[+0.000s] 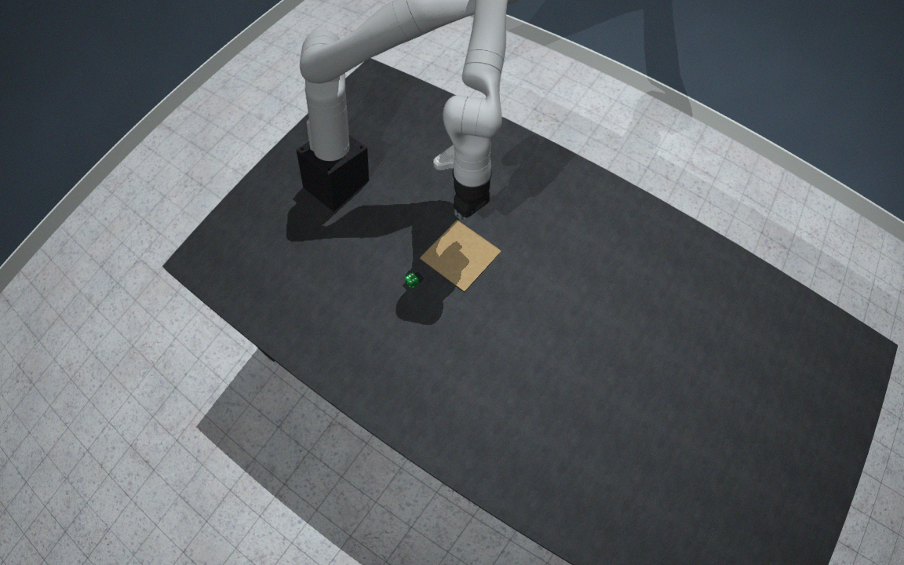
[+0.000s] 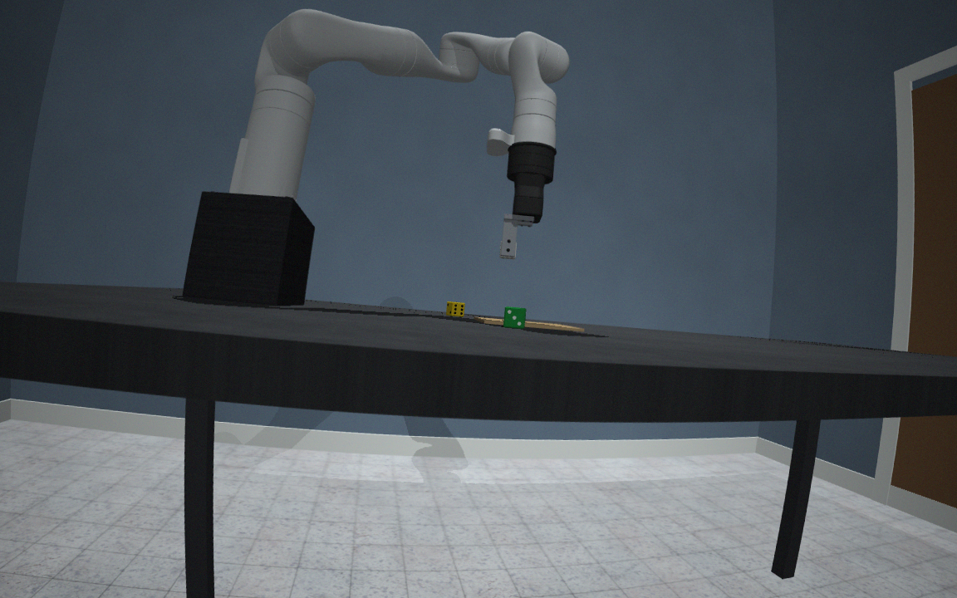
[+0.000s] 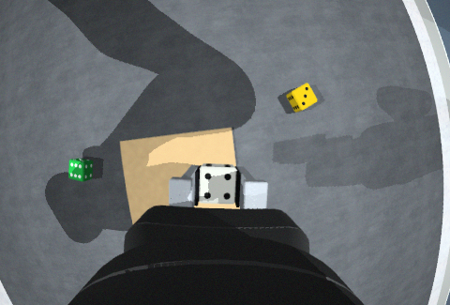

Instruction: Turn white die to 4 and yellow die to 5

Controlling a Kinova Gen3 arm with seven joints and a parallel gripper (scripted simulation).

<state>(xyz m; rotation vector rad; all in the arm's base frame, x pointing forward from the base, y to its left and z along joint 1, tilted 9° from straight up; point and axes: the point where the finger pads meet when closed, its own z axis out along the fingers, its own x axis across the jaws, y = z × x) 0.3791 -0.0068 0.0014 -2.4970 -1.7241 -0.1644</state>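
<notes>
The tan mat lies 12 cm below my hand, 5 cm to the right of it and 2 cm ahead of it. The rest, counted from my hand: green die (17 cm to the right, 11 cm below, 5 cm behind); yellow die (12 cm to the left, 11 cm below, 4 cm behind); white die (1 cm below).
</notes>
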